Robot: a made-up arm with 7 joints. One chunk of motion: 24 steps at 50 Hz.
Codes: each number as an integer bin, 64 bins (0 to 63) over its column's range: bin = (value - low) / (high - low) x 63, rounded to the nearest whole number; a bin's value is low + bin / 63 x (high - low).
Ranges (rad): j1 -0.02..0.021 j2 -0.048..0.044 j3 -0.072..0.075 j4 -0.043..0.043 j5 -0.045..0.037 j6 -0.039..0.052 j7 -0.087..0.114
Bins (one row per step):
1: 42 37 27 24 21 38 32
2: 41 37 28 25 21 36 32
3: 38 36 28 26 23 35 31
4: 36 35 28 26 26 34 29
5: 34 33 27 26 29 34 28
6: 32 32 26 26 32 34 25
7: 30 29 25 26 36 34 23
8: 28 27 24 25 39 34 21
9: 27 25 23 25 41 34 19
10: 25 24 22 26 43 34 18
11: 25 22 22 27 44 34 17
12: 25 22 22 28 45 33 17
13: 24 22 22 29 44 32 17
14: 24 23 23 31 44 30 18
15: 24 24 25 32 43 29 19
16: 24 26 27 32 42 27 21
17: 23 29 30 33 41 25 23
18: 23 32 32 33 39 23 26
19: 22 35 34 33 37 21 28
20: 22 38 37 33 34 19 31
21: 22 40 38 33 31 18 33
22: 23 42 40 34 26 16 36
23: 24 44 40 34 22 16 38
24: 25 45 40 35 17 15 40
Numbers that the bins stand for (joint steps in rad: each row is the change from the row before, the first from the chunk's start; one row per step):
1: 0.00733 0.00603 -0.00900 -0.01024 -0.01767 0.01589 0.01510
2: 0.00668 0.00603 -0.00667 -0.00887 -0.01767 0.01300 0.01510
3: 0.00473 0.00457 -0.00667 -0.00751 -0.01506 0.01156 0.01190
4: 0.00343 0.00311 -0.00667 -0.00751 -0.01116 0.01011 0.00552
5: 0.00213 0.00019 -0.00900 -0.00751 -0.00725 0.01011 0.00233
6: 0.00083 -0.00127 -0.01133 -0.00751 -0.00335 0.01011 -0.00724
7: -0.00048 -0.00565 -0.01367 -0.00751 0.00186 0.01011 -0.01362
8: -0.00178 -0.00857 -0.01600 -0.00887 0.00576 0.01011 -0.02000
9: -0.00243 -0.01149 -0.01833 -0.00887 0.00837 0.01011 -0.02638
10: -0.00373 -0.01295 -0.02067 -0.00751 0.01097 0.01011 -0.02957
11: -0.00373 -0.01587 -0.02067 -0.00614 0.01227 0.01011 -0.03276
12: -0.00373 -0.01587 -0.02067 -0.00478 0.01357 0.00867 -0.03276
13: -0.00438 -0.01587 -0.02067 -0.00341 0.01227 0.00722 -0.03276
14: -0.00438 -0.01441 -0.01833 -0.00068 0.01227 0.00433 -0.02957
15: -0.00438 -0.01295 -0.01367 0.00068 0.01097 0.00289 -0.02638
16: -0.00438 -0.01003 -0.00900 0.00068 0.00967 0.00000 -0.02000
17: -0.00503 -0.00565 -0.00200 0.00205 0.00837 -0.00289 -0.01362
18: -0.00503 -0.00127 0.00267 0.00205 0.00576 -0.00578 -0.00405
19: -0.00568 0.00311 0.00733 0.00205 0.00316 -0.00867 0.00233
20: -0.00568 0.00749 0.01433 0.00205 -0.00075 -0.01156 0.01190
21: -0.00568 0.01041 0.01667 0.00205 -0.00465 -0.01300 0.01829
22: -0.00503 0.01333 0.02133 0.00341 -0.01116 -0.01589 0.02786
23: -0.00438 0.01625 0.02133 0.00341 -0.01637 -0.01589 0.03424
24: -0.00373 0.01771 0.02133 0.00478 -0.02287 -0.01733 0.04062

